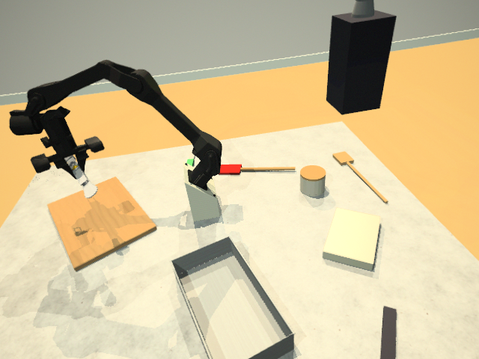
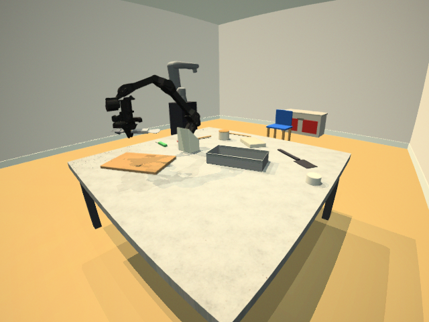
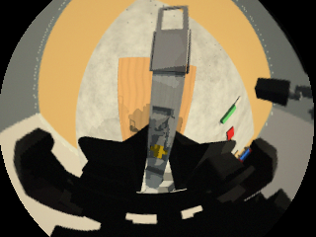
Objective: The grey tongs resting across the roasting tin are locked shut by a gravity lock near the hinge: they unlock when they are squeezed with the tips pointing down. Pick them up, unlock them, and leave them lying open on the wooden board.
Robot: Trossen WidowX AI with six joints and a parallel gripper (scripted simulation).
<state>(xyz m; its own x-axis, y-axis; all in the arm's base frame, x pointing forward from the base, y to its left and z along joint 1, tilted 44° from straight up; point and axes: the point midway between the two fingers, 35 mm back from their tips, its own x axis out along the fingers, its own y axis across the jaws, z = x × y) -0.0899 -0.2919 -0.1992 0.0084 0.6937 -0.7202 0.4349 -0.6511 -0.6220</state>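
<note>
My gripper tip is 30 mm short of the wooden board, 20 mm to the right of it and 140 mm above it. Also, from my gripper tip: green item 210 mm behind, 330 mm to the left, 140 mm below; then red-handled tool 90 mm behind, 540 mm to the left, 140 mm below; then yellow lock piece 40 mm above.
</note>
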